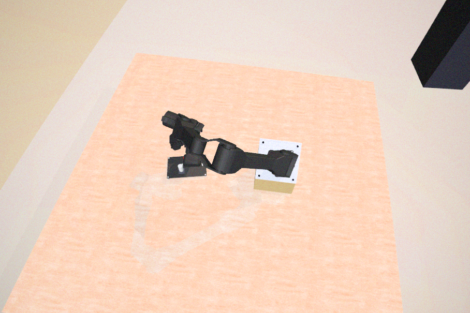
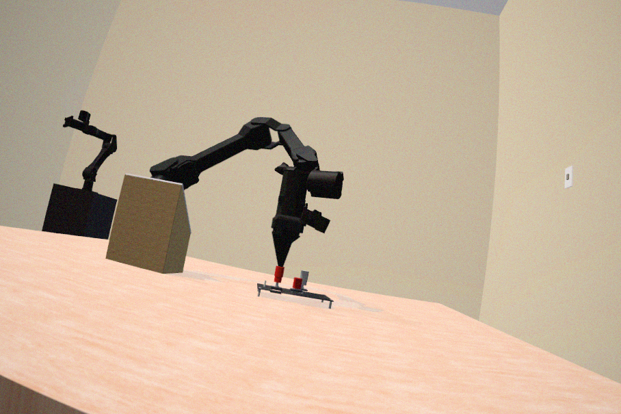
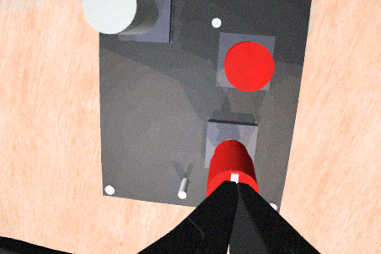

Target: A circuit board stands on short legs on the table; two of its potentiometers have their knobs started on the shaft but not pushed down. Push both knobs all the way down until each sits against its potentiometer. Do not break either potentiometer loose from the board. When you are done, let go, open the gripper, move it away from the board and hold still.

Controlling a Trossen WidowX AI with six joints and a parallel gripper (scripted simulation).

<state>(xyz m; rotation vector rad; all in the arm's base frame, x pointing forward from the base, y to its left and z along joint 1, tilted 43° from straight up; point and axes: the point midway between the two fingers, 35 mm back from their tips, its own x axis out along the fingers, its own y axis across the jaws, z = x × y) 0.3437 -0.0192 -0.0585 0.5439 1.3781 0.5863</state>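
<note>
Right now my gripper tip is 1 cm above the red knob.
</note>
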